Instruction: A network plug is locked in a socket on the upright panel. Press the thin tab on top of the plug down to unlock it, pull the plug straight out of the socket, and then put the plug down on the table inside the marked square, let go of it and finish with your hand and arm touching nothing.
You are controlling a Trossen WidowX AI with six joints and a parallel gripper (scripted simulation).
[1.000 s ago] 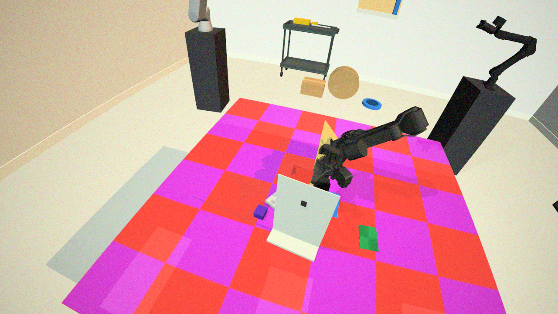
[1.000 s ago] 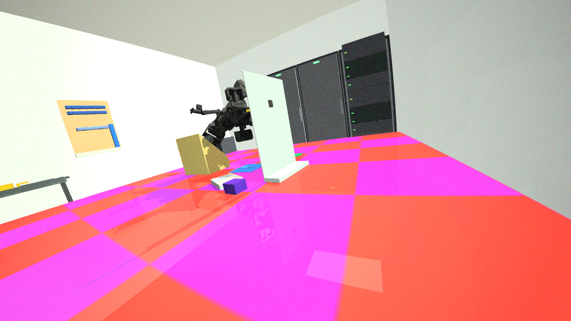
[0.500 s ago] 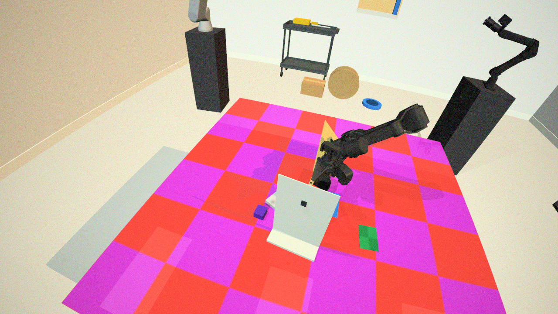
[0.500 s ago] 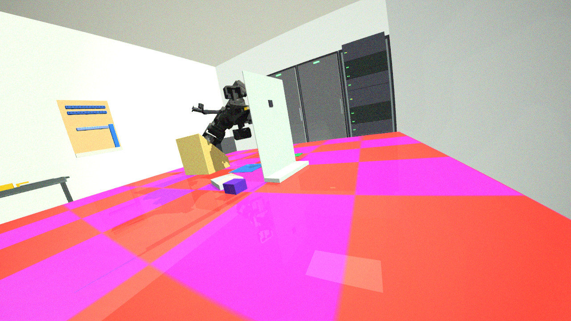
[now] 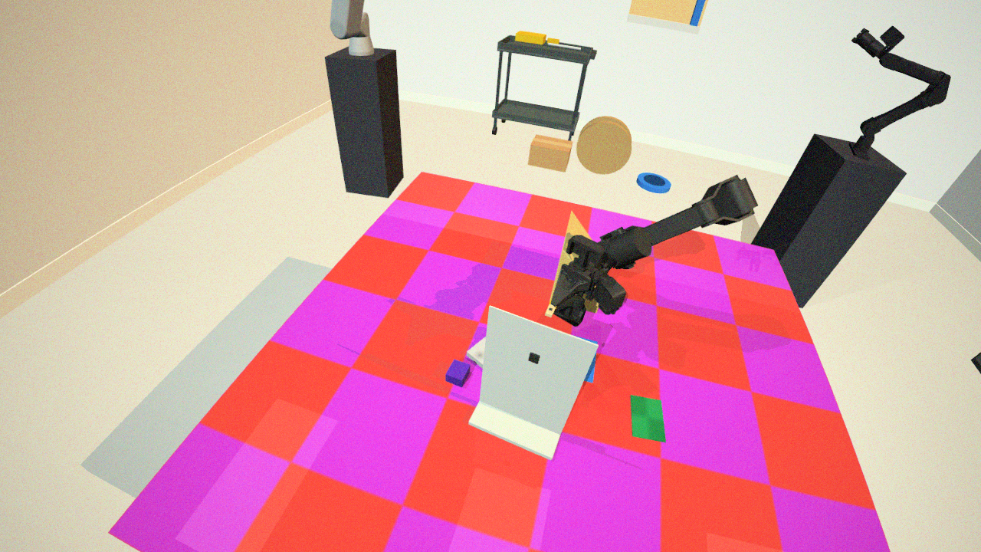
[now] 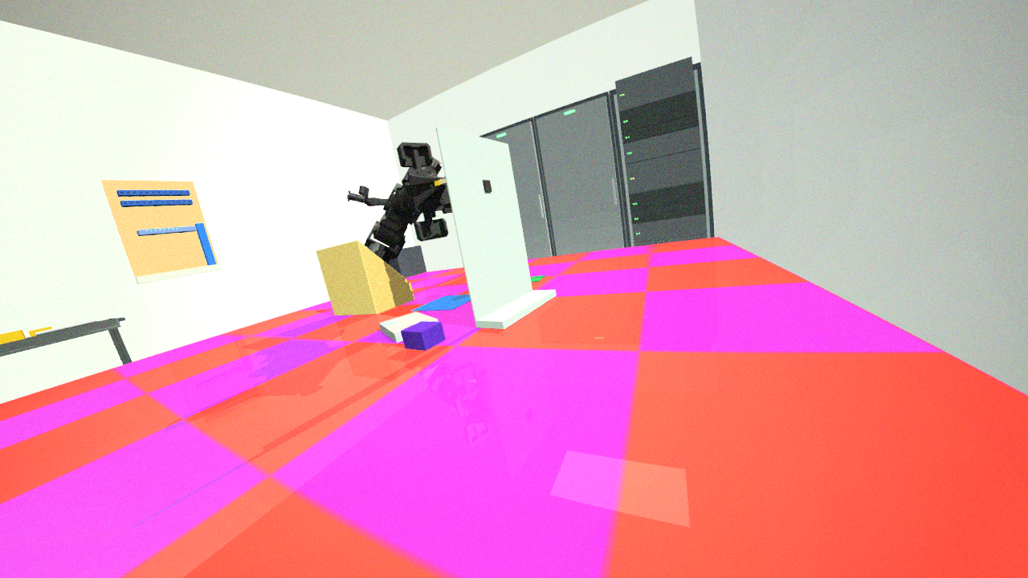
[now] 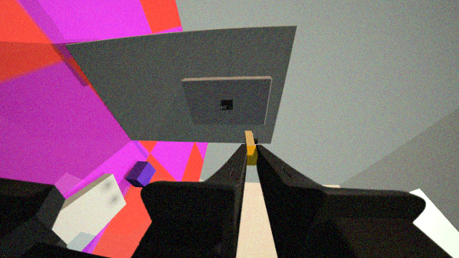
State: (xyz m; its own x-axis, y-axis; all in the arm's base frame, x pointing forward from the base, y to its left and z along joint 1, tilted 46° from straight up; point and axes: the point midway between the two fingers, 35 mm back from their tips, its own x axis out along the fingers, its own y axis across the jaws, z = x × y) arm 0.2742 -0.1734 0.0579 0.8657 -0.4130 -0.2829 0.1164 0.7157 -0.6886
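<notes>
The flat blue square is 240 mm below my gripper tip, 100 mm behind it and 80 mm to the left of it. Also, from my gripper tip: grey upright panel 110 mm below, 100 mm ahead, 20 mm to the right; then network plug right at my gripper tip.
</notes>
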